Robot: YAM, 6 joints.
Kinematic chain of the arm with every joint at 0, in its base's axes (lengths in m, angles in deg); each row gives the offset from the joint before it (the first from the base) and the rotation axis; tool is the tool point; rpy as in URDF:
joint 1: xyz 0 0 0.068 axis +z
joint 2: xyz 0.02 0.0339 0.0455 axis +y
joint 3: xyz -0.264 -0.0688 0 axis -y
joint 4: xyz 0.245 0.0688 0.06 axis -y
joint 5: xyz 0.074 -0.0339 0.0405 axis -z
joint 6: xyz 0.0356 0 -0.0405 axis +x
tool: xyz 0 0 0 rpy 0 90 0
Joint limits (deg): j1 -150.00..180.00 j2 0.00..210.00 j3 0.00..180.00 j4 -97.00..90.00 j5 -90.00..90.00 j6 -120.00..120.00
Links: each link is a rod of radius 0.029 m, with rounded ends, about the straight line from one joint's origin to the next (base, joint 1, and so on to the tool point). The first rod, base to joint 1, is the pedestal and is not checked.
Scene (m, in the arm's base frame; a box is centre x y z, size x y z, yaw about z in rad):
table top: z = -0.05
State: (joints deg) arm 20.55 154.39 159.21 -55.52 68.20 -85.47
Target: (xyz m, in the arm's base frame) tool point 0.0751 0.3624 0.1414
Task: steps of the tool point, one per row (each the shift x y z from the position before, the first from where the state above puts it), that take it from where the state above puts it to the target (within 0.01 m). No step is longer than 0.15 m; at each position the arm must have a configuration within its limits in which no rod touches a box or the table.
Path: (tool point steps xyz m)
1: -0.0650 0.0998 -0.0287
2: -0.0892 0.0731 -0.0254
3: -0.1023 0.0407 -0.0207
4: -0.1035 0.0078 -0.0151
5: -0.0938 -0.0220 -0.0092

